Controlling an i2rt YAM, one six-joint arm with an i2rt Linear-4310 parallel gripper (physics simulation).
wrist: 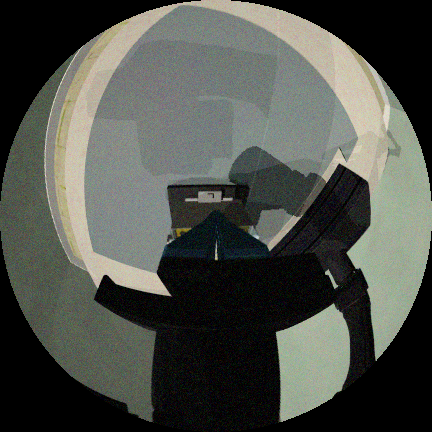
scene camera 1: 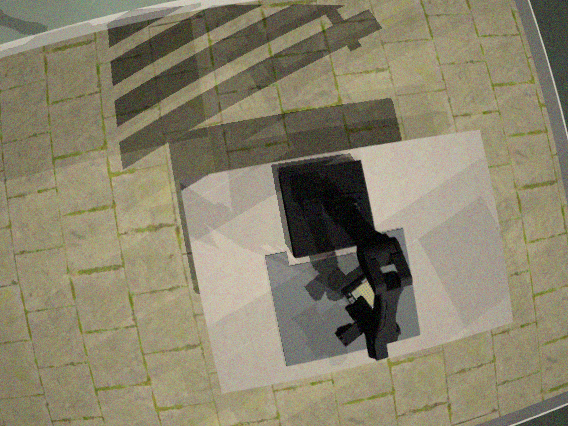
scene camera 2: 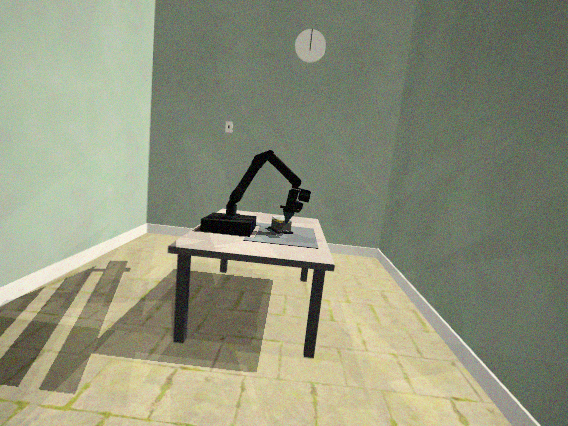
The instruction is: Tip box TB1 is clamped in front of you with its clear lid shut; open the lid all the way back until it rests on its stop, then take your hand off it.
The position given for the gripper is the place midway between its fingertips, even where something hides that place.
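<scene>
The gripper (wrist: 215, 215) is shut, touching a tip box (wrist: 189, 204). A grey mat (wrist: 212, 99) is visible too.
</scene>
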